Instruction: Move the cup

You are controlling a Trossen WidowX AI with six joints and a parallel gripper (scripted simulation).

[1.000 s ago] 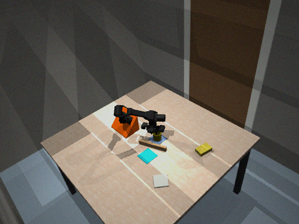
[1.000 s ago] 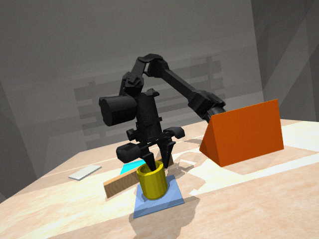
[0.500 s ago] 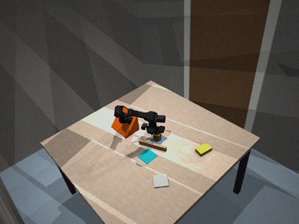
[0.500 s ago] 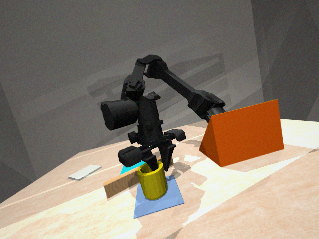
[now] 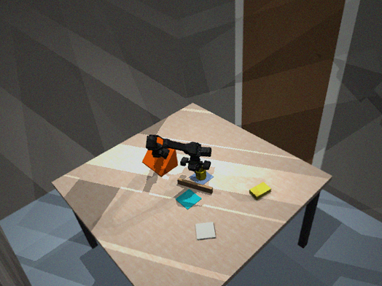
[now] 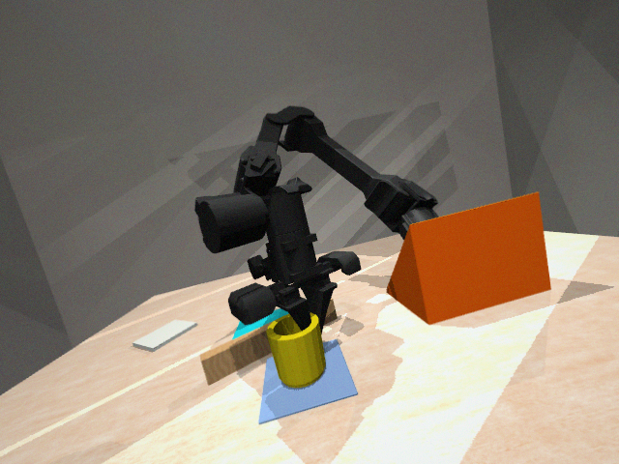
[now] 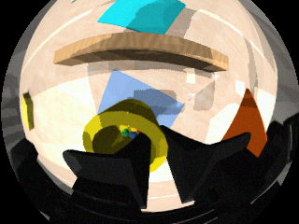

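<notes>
Now: the blue pad 2 cm ahead of my gripper tip, 2 cm to the left of it and 5 cm below it. Also, from my gripper tip: cyan pad 9 cm ahead, 17 cm to the right, 5 cm below; yellow cup 2 cm ahead, 1 cm to the left; low wooden bar 6 cm ahead, 8 cm to the right, 3 cm below.
</notes>
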